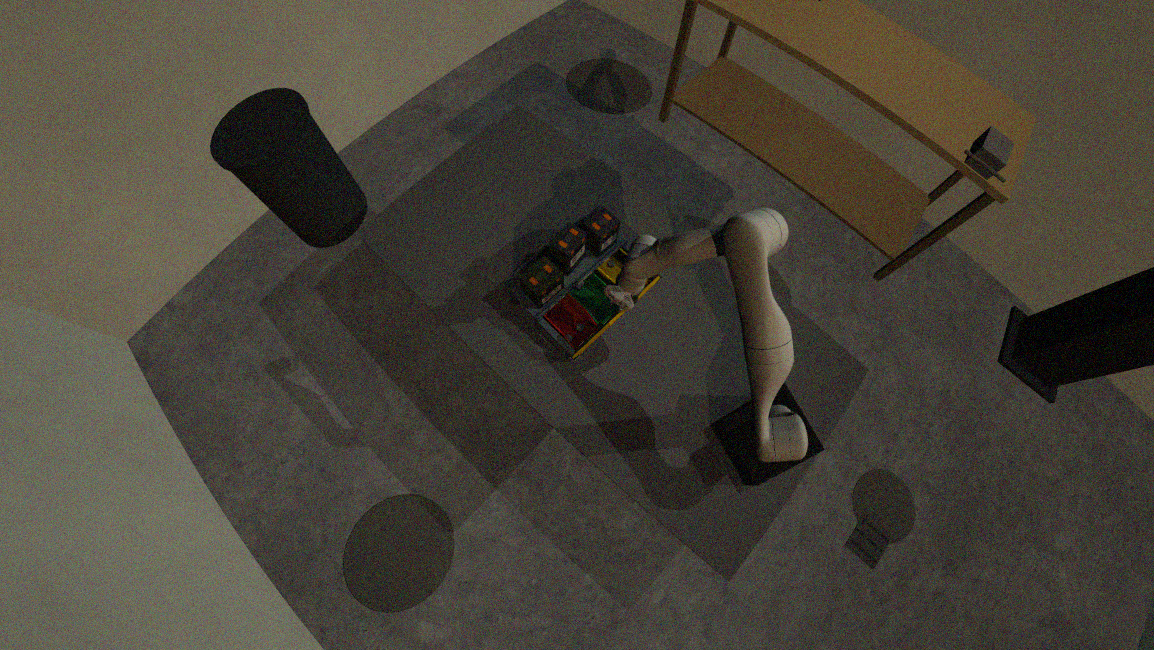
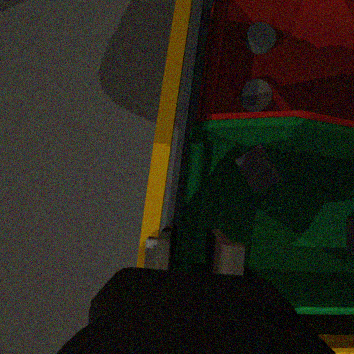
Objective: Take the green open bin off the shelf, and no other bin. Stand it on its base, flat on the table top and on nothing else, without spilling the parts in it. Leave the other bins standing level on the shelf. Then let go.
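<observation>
The green open bin stands in the lower row of the shelf, between the red bin and the yellow bin. A dark block lies in it. The shelf's yellow front lip runs along the bins' front. My gripper is at the front edge of the green bin, its fingers part way apart with nothing held. One finger is over the lip side, the other over the bin's inside. The palm hides part of the front edge.
Dark bins with orange marks stand in the row behind. A wooden bench with a small box is at the upper right. A black cylinder is at the upper left, a black post at the right.
</observation>
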